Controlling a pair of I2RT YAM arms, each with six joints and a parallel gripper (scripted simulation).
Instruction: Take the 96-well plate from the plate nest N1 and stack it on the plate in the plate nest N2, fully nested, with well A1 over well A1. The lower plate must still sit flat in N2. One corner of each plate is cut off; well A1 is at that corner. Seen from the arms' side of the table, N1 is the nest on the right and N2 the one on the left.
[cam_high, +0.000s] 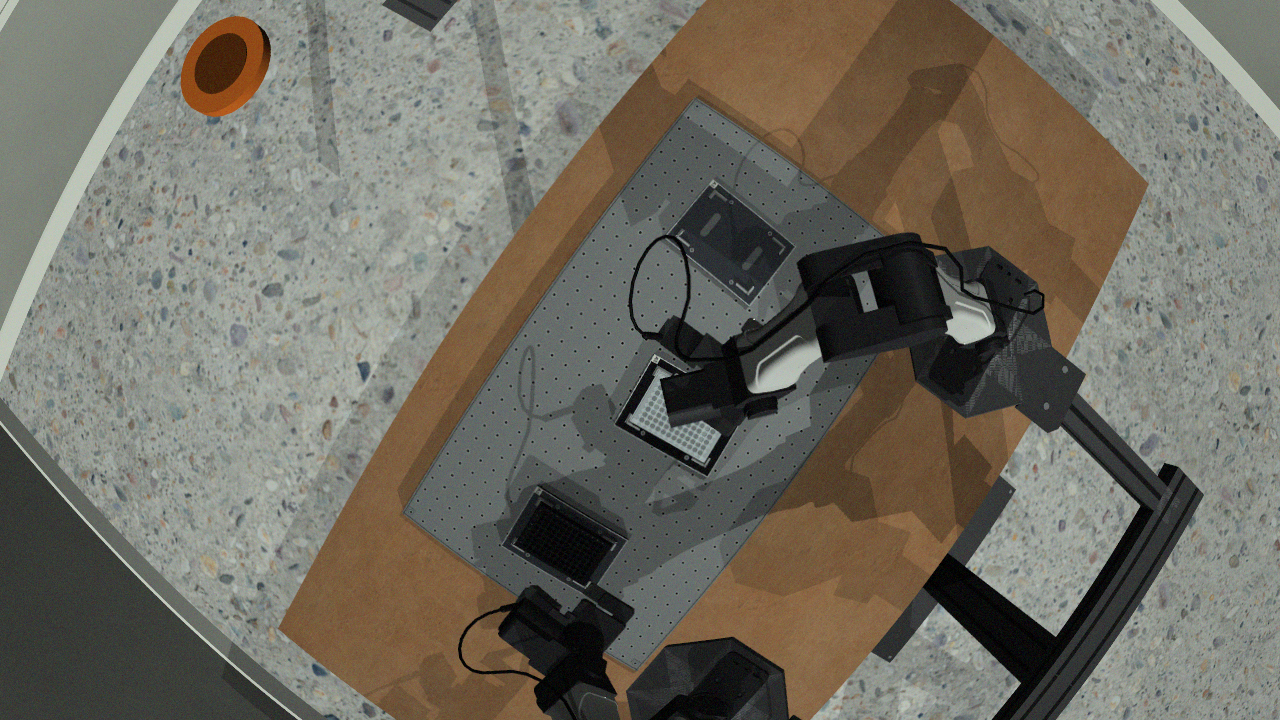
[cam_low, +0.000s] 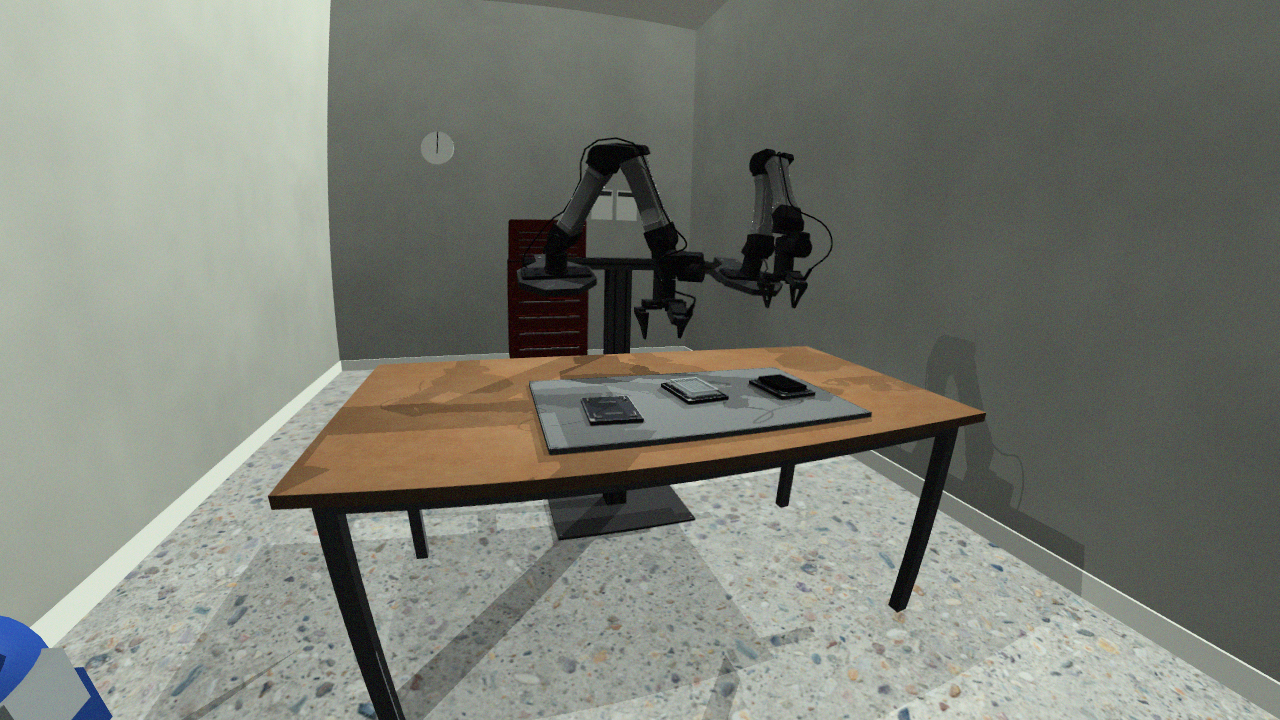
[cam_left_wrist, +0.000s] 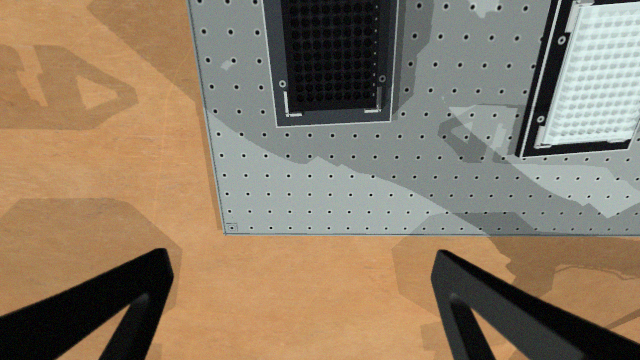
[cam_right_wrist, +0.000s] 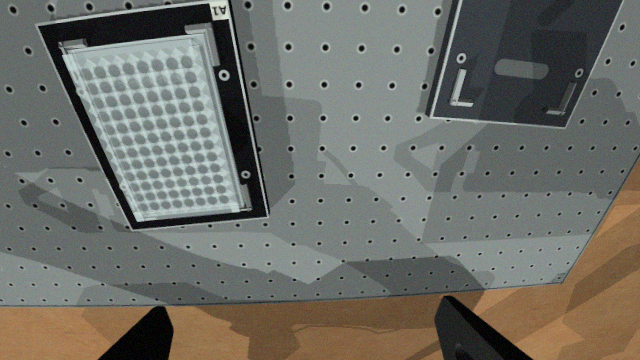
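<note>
Right now my left hand is 4 cm short of the clear 96-well plate, 29 cm to the left of it and 22 cm above it. From my left hand the other things lie so: A1 label: 19 cm ahead, 60 cm to the right, 22 cm below; black nest: 4 cm ahead, 29 cm to the right, 23 cm below; black 96-well plate: 7 cm ahead, 2 cm to the right, 22 cm below.
</note>
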